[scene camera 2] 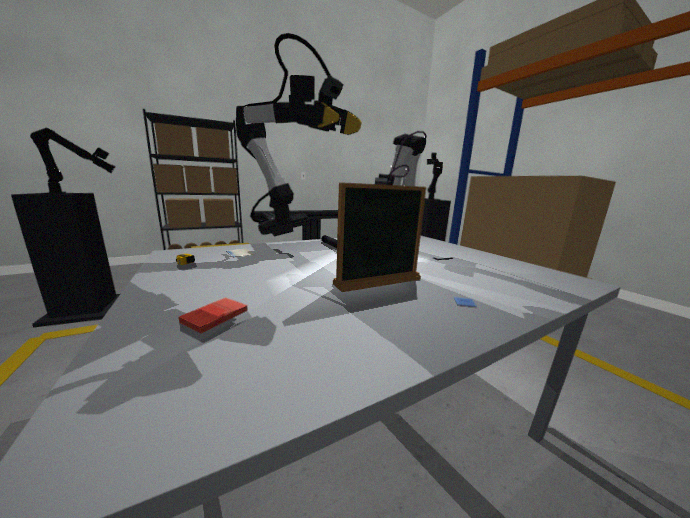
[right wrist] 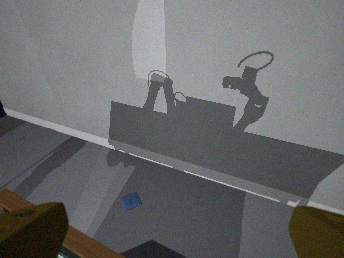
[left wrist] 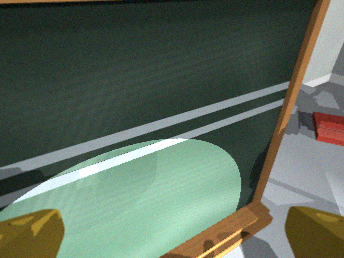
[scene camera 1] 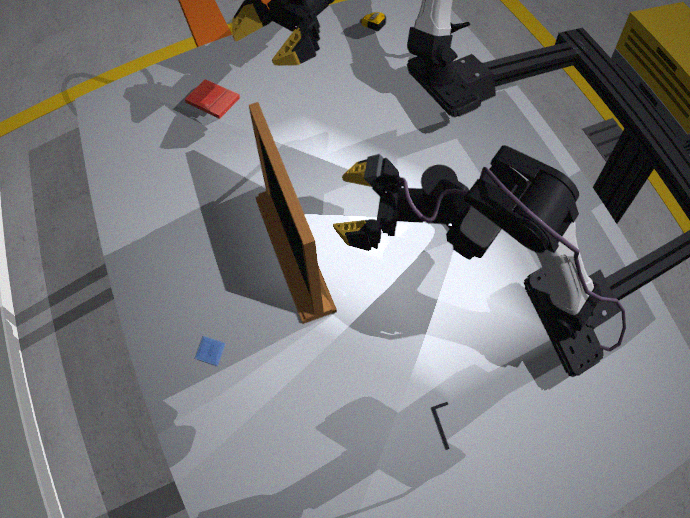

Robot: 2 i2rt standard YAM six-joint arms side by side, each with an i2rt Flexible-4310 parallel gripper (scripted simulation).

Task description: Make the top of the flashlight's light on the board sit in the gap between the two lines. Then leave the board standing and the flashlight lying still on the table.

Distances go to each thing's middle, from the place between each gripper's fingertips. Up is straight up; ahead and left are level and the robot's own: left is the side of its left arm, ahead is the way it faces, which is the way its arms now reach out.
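With my left hand I am 90 mm short of the board (scene camera 2: 379,226), and that hand is also 50 mm to the left of the board and 70 mm above it.
My right hand (scene camera 1: 253,50) is 31 cm above the board, 13 cm to the right of it and 1 cm short of it.
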